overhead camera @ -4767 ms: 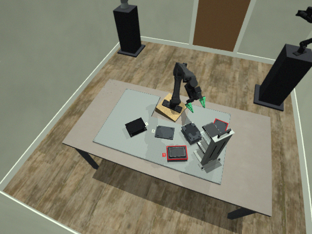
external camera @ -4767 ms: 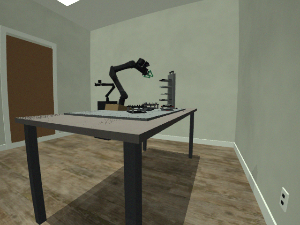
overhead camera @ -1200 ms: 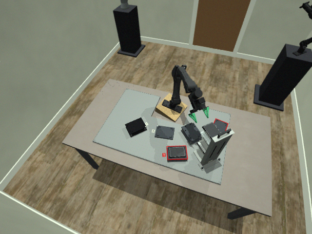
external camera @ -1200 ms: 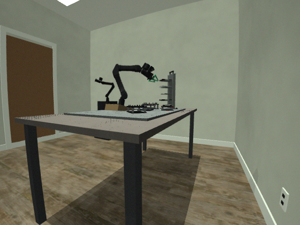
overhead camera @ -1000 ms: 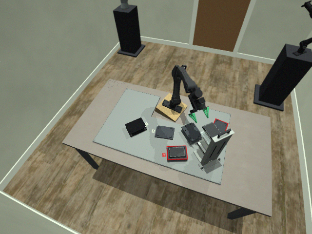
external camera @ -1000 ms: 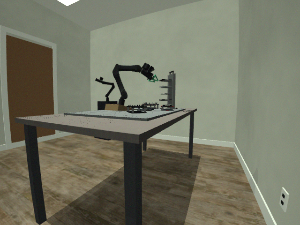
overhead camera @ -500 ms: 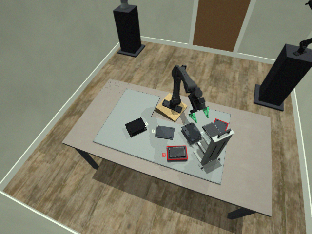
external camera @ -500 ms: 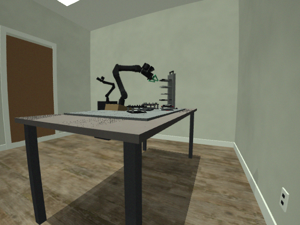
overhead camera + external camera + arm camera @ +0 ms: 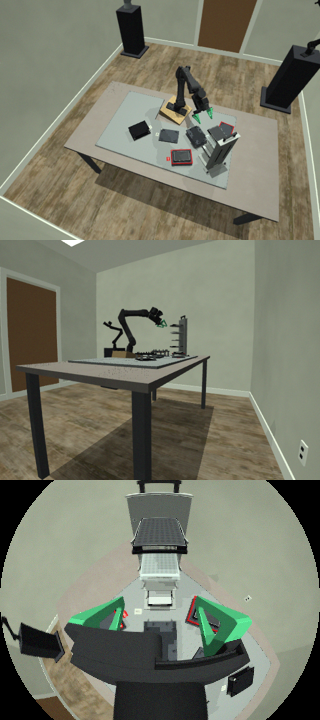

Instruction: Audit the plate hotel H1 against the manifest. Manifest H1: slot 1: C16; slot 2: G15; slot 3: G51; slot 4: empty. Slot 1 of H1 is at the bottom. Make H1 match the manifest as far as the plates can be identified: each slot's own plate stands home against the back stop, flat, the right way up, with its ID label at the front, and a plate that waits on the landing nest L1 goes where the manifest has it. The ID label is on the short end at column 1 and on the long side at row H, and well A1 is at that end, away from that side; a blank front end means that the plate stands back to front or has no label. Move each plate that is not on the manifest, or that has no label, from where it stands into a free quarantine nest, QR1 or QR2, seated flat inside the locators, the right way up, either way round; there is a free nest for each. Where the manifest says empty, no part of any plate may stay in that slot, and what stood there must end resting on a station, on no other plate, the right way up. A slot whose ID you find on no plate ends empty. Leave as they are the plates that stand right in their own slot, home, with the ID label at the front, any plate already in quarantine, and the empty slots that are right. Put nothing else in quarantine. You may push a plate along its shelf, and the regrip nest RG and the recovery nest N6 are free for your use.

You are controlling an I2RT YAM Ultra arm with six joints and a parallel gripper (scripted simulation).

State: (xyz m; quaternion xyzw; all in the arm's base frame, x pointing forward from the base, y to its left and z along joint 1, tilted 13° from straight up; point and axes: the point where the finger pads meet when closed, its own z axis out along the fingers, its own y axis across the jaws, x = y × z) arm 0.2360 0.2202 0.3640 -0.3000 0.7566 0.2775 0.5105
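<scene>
Now: the pale plate labelled G51 100 mm ahead of my hand, 110 mm to the left of it and 60 mm below it.
</scene>
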